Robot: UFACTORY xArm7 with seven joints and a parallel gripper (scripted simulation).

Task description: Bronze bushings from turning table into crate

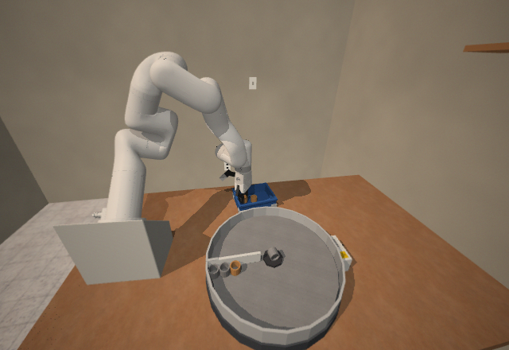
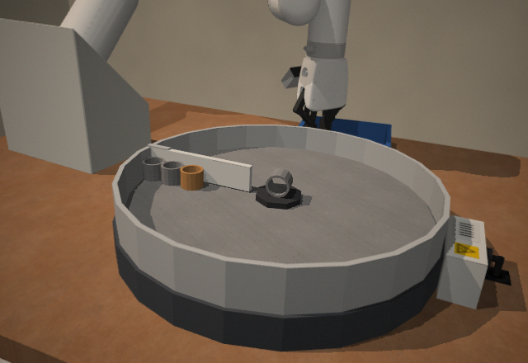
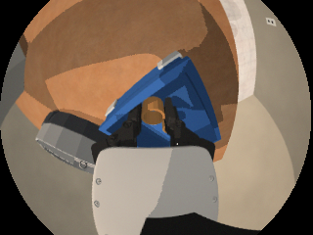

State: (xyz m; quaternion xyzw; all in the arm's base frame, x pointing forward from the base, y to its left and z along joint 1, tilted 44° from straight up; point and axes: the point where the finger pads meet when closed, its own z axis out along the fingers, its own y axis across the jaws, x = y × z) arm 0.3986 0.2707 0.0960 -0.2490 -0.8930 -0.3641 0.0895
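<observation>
Now: the blue crate 50 mm ahead of my hand, 20 mm below it and 10 mm to the left of it. From my hand the other things lie so: turning table (360 mm to the right, 70 mm ahead, 10 mm above).
</observation>
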